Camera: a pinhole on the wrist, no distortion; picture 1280 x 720 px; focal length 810.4 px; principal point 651.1 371.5 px. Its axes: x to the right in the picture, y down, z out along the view. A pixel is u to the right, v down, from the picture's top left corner.
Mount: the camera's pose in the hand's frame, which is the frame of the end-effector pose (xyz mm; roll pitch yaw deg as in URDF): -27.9 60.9 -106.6 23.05 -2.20 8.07
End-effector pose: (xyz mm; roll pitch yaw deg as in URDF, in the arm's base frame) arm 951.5 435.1 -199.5 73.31 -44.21 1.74
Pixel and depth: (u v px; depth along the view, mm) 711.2 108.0 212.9
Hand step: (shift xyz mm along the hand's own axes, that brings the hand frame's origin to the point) 1.9 -83.4 62.7
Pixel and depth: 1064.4 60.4 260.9
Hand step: 123.4 -113.9 99.2
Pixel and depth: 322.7 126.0 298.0
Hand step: -128.4 -155.1 127.5
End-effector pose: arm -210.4 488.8 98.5 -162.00 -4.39 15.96
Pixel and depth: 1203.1 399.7 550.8
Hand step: 351.5 -85.3 421.8
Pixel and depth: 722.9 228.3 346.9
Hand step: 18.3 -126.7 189.6
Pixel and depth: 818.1 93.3 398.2
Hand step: 80.9 -208.2 209.2
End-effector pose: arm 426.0 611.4 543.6 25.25 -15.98 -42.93
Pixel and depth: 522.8 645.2 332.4
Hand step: -89.5 25.1 240.9
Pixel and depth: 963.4 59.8 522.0
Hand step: 210.5 -298.3 302.5
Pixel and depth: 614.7 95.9 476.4
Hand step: -16.2 -276.4 267.2
